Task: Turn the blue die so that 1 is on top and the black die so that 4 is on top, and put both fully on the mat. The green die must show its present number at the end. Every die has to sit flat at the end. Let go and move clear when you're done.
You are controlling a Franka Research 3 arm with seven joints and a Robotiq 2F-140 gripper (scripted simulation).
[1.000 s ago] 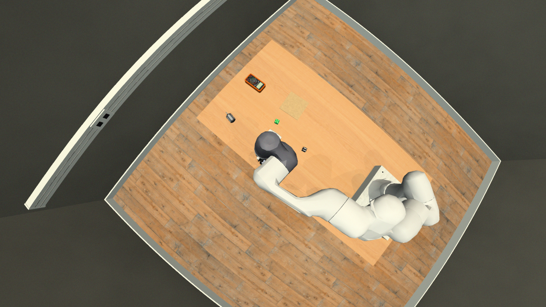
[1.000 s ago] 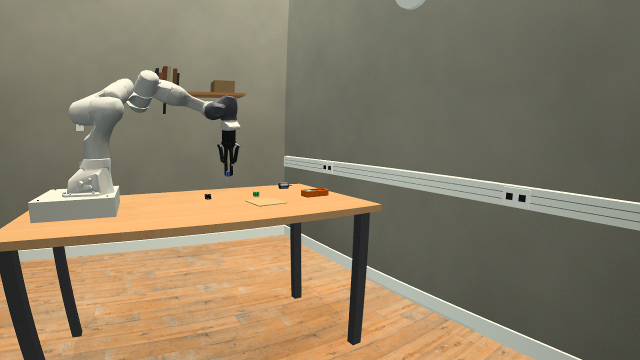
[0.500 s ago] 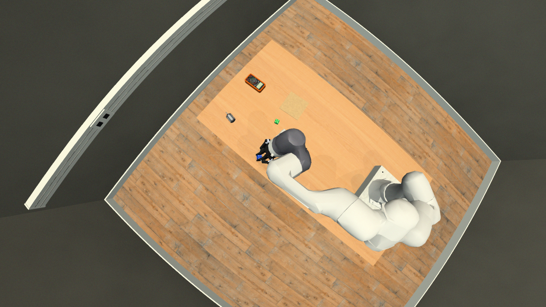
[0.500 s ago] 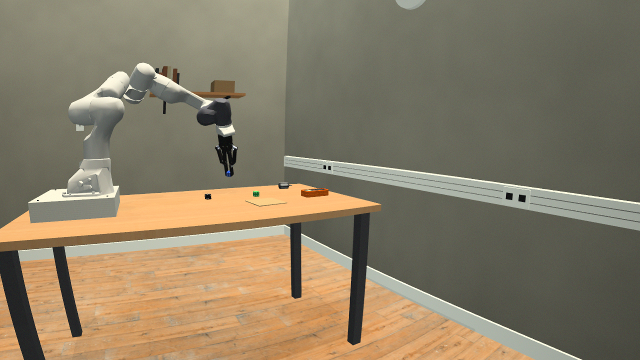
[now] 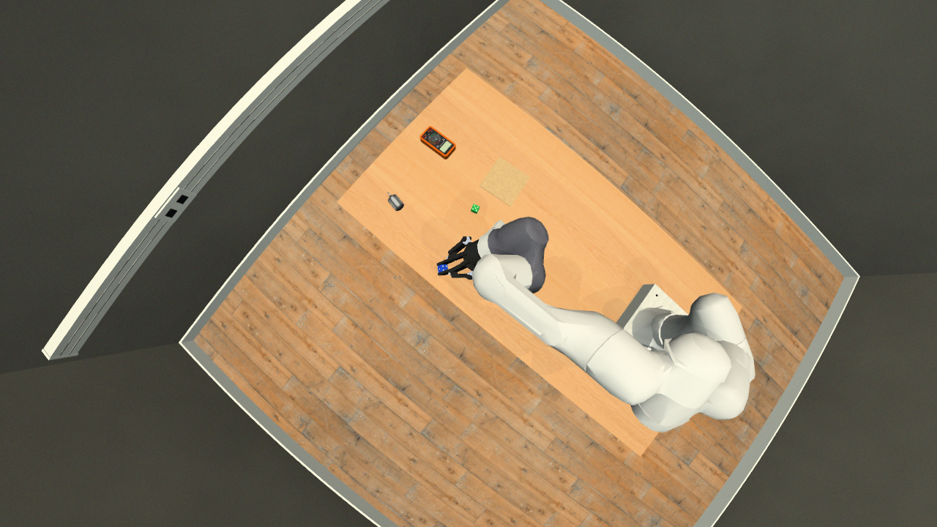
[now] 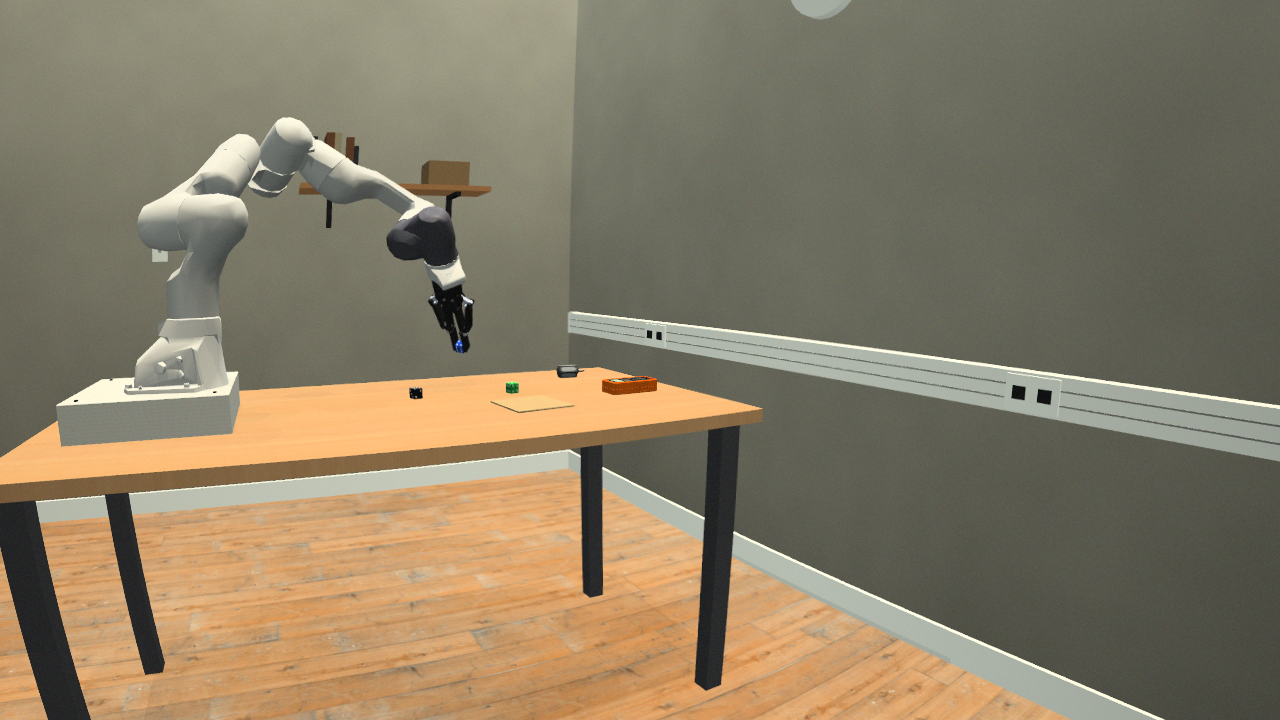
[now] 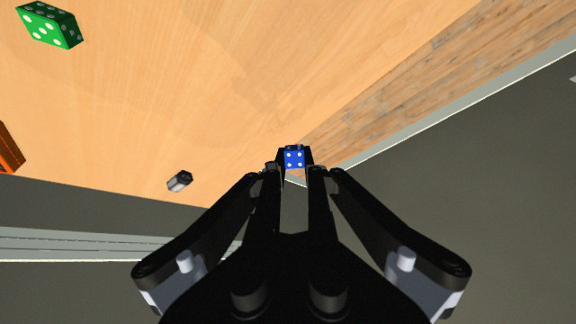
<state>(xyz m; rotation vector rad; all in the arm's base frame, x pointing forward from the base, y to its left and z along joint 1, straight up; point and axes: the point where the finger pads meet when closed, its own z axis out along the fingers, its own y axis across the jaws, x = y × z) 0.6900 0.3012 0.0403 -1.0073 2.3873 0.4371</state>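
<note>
Now: hand 2 cm above the blue die, 1 cm to the right of it and 1 cm short of it. Also, from my hand: green die 23 cm to the right, 10 cm below, 6 cm ahead; then grey gadget 31 cm ahead, 10 cm below, 7 cm to the right; then black die 21 cm to the right, 18 cm behind, 10 cm below.
</note>
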